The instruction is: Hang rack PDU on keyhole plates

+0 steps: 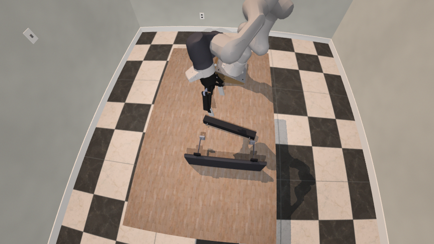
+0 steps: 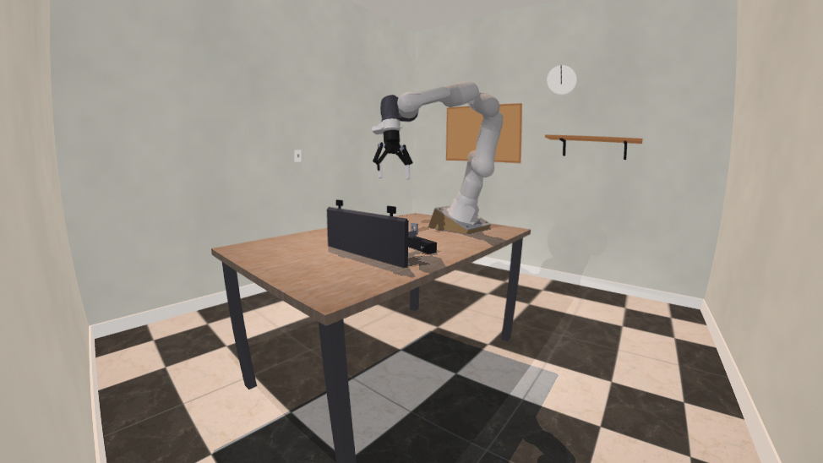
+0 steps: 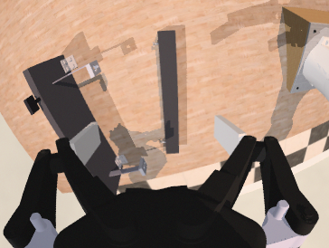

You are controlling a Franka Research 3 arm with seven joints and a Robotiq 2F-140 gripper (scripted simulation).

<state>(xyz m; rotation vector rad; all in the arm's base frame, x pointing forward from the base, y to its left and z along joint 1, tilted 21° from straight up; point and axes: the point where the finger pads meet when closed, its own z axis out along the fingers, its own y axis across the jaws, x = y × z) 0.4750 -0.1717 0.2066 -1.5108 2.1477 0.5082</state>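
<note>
My hand is 2 cm short of the rack PDU, 7 cm to the right of it and 28 cm above it. Also, from my hand: dark upright panel: 26 cm ahead, 6 cm to the left, 22 cm below.
</note>
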